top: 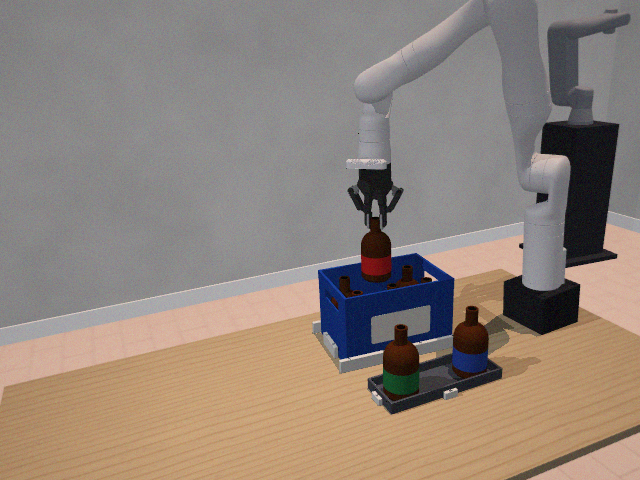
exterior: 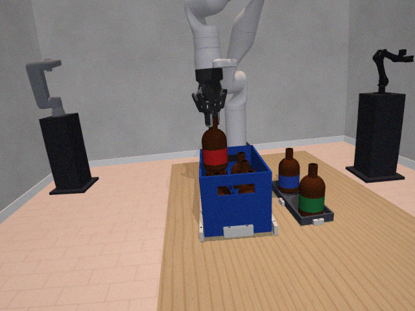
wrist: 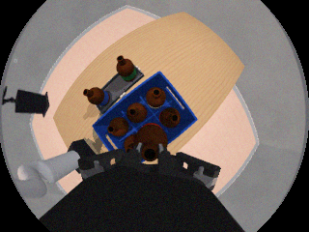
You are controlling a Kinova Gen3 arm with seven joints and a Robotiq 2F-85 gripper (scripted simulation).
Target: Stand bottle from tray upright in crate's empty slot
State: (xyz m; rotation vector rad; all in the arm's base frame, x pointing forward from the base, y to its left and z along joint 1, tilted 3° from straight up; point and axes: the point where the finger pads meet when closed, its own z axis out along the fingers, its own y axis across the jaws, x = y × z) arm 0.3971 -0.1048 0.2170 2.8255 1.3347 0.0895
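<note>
The red-banded bottle lies 7 cm below my hand. Round my hand: dark tray 28 cm below, 26 cm to the left, 2 cm behind; then blue crate 21 cm below, 4 cm to the left.
</note>
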